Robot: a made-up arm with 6 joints.
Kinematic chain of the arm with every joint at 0, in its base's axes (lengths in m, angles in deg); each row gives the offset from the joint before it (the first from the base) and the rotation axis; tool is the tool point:
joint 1: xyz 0 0 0.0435 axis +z
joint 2: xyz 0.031 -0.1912 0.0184 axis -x
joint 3: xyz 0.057 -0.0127 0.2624 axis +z
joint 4: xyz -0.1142 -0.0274 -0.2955 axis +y
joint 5: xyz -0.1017 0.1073 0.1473 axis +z
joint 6: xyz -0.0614 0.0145 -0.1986 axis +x
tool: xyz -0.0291 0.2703 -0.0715
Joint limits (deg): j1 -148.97..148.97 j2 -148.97..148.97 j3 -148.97..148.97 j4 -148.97..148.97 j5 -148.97..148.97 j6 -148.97..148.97
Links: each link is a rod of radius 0.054 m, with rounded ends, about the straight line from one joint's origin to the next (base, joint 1, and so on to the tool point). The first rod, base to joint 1, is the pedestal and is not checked.
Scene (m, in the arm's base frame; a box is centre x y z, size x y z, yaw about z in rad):
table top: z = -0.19
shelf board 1: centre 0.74 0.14 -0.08 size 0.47 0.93 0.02 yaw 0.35
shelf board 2: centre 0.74 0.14 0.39 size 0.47 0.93 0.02 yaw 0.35
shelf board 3: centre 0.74 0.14 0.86 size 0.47 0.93 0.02 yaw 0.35
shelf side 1: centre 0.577 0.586 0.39 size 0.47 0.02 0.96 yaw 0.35
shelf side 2: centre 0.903 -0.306 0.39 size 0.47 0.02 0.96 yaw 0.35
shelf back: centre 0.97 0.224 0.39 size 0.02 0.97 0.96 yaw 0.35
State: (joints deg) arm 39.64 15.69 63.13 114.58 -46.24 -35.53
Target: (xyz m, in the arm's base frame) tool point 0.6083 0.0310 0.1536
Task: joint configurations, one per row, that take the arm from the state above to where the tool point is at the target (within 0.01 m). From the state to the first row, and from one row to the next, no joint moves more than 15 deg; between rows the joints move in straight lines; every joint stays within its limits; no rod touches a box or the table.
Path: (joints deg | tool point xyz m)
1: 52.31 13.99 70.00 113.91 -49.65 -35.74 | 0.1501 -0.4818 0.2078
2: 64.99 12.28 76.87 113.25 -53.06 -35.95 | 0.3185 -0.4287 0.1999
3: 77.66 10.58 83.74 112.58 -56.47 -36.16 | 0.4636 -0.3172 0.1879
4: 90.34 8.87 90.61 111.91 -59.88 -36.37 | 0.5652 -0.1581 0.1723
5: 103.01 7.17 97.48 111.25 -63.29 -36.58 | 0.6083 0.0310 0.1537

